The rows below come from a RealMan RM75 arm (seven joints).
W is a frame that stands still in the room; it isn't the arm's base.
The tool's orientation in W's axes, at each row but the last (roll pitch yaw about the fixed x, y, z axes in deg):
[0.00 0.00 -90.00]
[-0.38 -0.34 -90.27]
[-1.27 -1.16 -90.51]
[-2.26 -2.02 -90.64]
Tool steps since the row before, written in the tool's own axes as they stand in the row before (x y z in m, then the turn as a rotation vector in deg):
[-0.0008 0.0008 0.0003 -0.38 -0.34 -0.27]
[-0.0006 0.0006 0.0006 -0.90 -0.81 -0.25]
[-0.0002 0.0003 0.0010 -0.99 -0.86 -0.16]
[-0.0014 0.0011 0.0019 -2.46 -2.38 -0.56]
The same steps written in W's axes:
[0.0008 0.0008 0.0003 -0.34 0.38 -0.27]
[0.0006 0.0006 0.0006 -0.81 0.90 -0.25]
[0.0003 0.0002 0.0010 -0.85 0.99 -0.16]
[0.0012 0.0015 0.0018 -2.37 2.47 -0.55]

